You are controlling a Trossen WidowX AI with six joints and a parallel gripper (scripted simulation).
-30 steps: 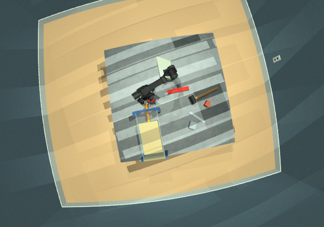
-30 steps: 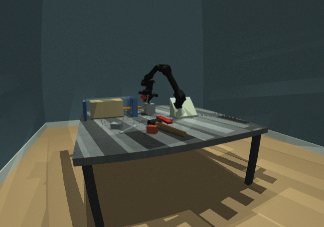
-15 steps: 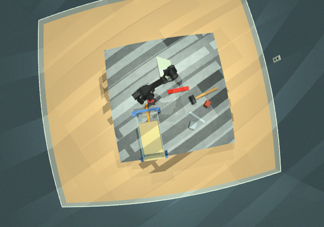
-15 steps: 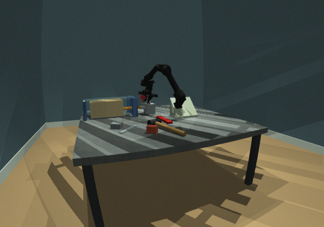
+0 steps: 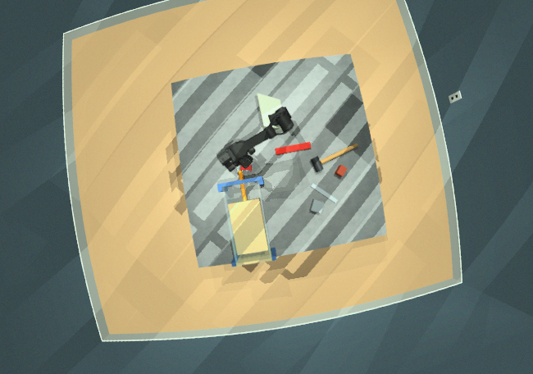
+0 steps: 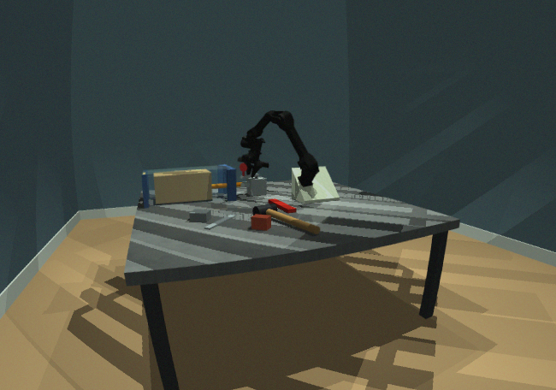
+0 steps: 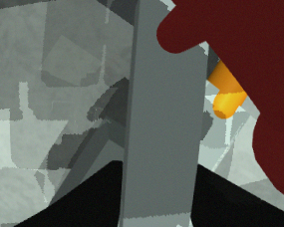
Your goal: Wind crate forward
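Right now my gripper tip is 50 mm below the red spool-shaped handle grip, 50 mm short of it and 20 mm to the right of it. From my gripper tip the other things lie so: winch handle (20 mm above, 10 mm to the left, 10 mm ahead); then grey winch (70 mm below, 60 mm behind, 20 mm to the right); then red flat bar (330 mm to the left, 90 mm below, 10 mm behind).
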